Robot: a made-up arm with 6 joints.
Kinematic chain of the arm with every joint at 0, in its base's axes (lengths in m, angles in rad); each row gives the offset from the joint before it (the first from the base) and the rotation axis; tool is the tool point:
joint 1: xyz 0 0 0.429 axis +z
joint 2: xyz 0 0 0 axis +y
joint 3: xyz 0 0 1.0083 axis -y
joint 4: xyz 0 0 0 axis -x
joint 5: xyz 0.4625 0 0 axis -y
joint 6: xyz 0 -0.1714 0 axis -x
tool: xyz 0 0 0
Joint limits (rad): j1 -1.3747..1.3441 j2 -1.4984..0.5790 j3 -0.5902..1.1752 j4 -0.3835..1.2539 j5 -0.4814..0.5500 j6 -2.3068..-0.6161
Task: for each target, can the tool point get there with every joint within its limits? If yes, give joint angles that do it. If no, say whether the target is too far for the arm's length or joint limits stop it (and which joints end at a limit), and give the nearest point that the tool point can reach.
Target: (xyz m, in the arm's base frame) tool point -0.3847 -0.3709 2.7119
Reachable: no: too far | nearest point -0.2460 -0.2371 1.8886 | short by 0.846 m
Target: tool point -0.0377 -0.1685 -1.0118
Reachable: no: joint limits stop it (at a limit: joint 1, joint 2, joint 3, joint 4) | nearest point -0.0247 -0.6915 0.8222 | short by 1.907 m
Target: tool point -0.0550 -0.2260 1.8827
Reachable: yes | joints 0.7170 -0.2332 1.0201 0.6717 -0.2104 -1.6078
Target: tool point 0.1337 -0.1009 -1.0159
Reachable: no: joint limits stop it (at a limit: joint 2, joint 3, joint 4) | nearest point 0.5523 -0.4168 0.8222 | short by 1.911 m
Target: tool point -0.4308 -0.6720 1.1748
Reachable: yes | joints 0.7901 -1.2514 0.0134 -0.2309 0.1156 -2.0441
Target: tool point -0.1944 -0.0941 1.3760
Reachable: yes | joints -0.4113 -0.6224 -0.4516 0.2955 -0.2025 -2.0853
